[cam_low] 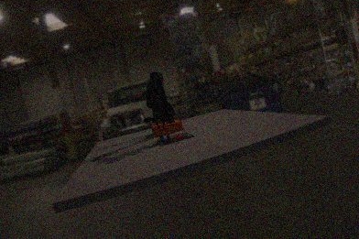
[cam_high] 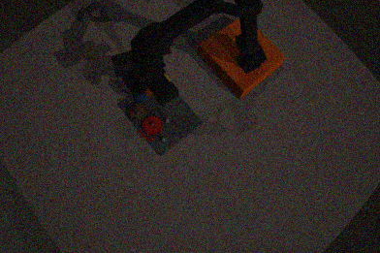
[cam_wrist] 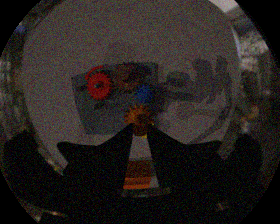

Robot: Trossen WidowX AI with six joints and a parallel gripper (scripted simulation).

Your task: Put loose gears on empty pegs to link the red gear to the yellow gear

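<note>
Now: gripper tip 4 cm short of the blue gear, 1 cm to the left of it and 5 cm above it. From my gripper tip the other things lie so: brown gear (7 cm ahead, 3 cm to the left, 5 cm below); orange gear (1 cm below); red gear (5 cm ahead, 9 cm to the left, 6 cm below).
</note>
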